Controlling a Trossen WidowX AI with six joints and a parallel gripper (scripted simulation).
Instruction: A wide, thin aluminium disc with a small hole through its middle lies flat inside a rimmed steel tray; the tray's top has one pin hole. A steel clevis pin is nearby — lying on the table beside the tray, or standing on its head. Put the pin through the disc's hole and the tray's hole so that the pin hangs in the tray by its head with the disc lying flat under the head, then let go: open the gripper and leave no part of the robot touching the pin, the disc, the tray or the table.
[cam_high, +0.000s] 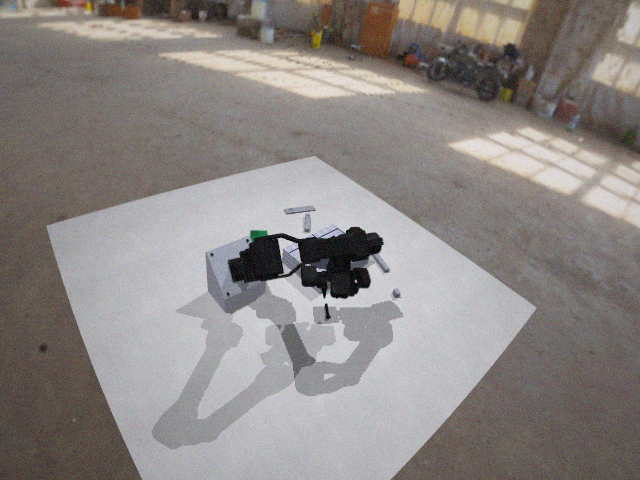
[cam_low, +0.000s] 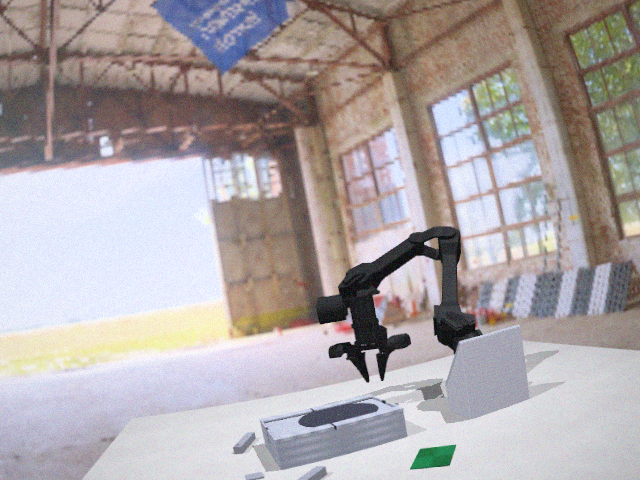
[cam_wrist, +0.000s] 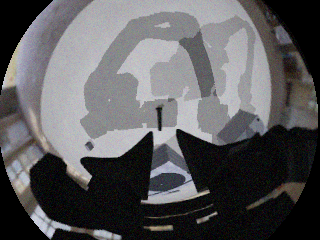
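Right now the clevis pin is 7 cm below my gripper tip and 1 cm ahead of it. From my gripper tip the other things lie so: small cube (25 cm ahead, 6 cm below, 5 cm to the right); then dark aluminium disc (18 cm to the left, 11 cm ahead, 2 cm below); then rimmed steel tray (18 cm to the left, 14 cm ahead, 3 cm below).
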